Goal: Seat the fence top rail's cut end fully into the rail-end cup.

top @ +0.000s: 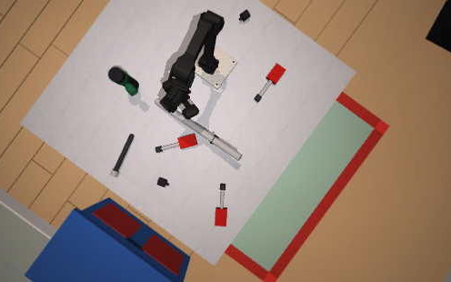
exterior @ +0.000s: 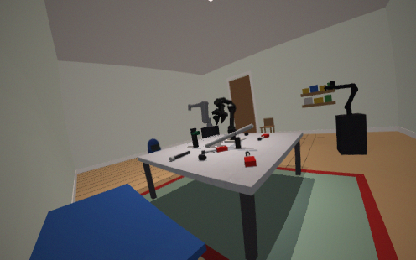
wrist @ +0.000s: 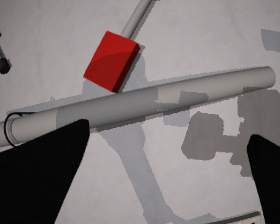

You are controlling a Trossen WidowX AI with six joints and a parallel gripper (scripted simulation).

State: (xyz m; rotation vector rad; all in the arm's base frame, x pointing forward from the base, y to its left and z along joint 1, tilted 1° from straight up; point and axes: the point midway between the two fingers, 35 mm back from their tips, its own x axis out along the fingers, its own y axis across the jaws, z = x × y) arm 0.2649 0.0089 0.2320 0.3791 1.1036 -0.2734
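The green cup is 270 mm to the right of my gripper tip, 60 mm below it and 30 mm ahead of it. From my gripper tip the other things lie so: loop cap (200 mm to the left, 110 mm below, 50 mm ahead).
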